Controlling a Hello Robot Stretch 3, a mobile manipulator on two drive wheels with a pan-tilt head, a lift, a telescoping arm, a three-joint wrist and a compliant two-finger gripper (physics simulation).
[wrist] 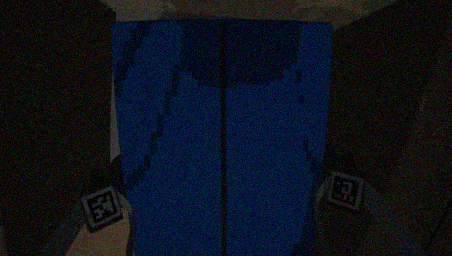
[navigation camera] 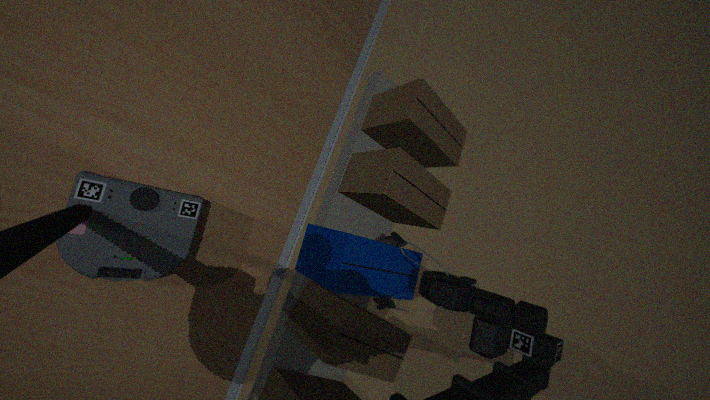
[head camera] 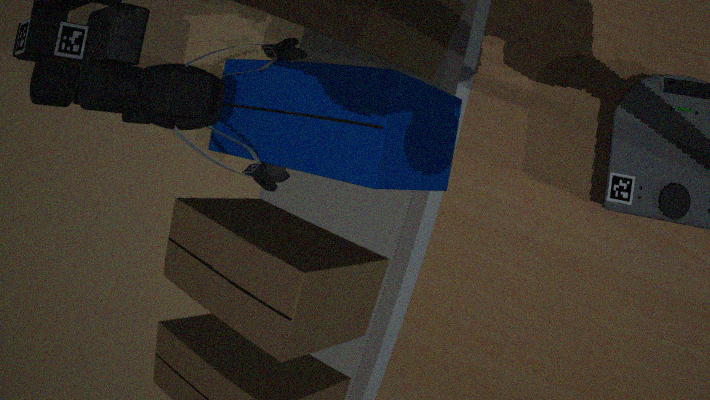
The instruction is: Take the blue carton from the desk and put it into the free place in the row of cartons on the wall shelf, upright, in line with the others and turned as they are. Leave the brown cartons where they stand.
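Frame: origin at the robot's base, x right, y down, z ahead, level; metres.
Seen in the pictures: gripper, fingertip midpoint: (wrist: pixel 222 166) (head camera: pixel 292 114); robot's base, origin of the base link: (navigation camera: pixel 144 197) (head camera: pixel 672 199).
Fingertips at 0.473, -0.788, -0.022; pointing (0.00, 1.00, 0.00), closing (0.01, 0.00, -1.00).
Pixels of each thing's top centre, then the offset from my fingertips to it, as dx, dy, dz. "*": a spot on its surface instead. Level surfaces: height alone.
- blue carton, middle of its top: (wrist: pixel 224 232) (head camera: pixel 284 112) (navigation camera: pixel 386 271) -0.028, -0.044, +0.001
- pale shelf, its level: dy +0.141
- shadowed brown carton, middle of its top: (navigation camera: pixel 374 347) -0.010, -0.039, -0.173
- shelf's light front edge, surface spot: (head camera: pixel 420 245) * +0.176, +0.744, +0.245
The blue carton (head camera: pixel 320 135) (navigation camera: pixel 370 260) (wrist: pixel 270 130) stands on the pale shelf (head camera: pixel 345 215) (navigation camera: pixel 350 220), in the row between brown cartons. Its end towards the robot base reaches over the shelf's front edge, farther out than the brown cartons' ends. My gripper (head camera: pixel 277 112) (navigation camera: pixel 389 270) (wrist: pixel 222 166) is shut on the blue carton, one fingertip against each long side, nearer the end by the wrist. The brown cartons (head camera: pixel 280 300) (head camera: pixel 225 362) (navigation camera: pixel 400 180) (navigation camera: pixel 430 120) stand apart from it on one side. A shadowed brown carton (navigation camera: pixel 360 335) is close on the other side.
The shelf's light front edge (head camera: pixel 420 245) (navigation camera: pixel 320 175) runs past the cartons. The robot base (head camera: pixel 645 165) (navigation camera: pixel 165 215) is on the floor beyond it. The dark wrist (head camera: pixel 110 85) (navigation camera: pixel 492 302) reaches in from the opposite side. Another brown carton (navigation camera: pixel 305 385) shows at the bottom of the navigation view.
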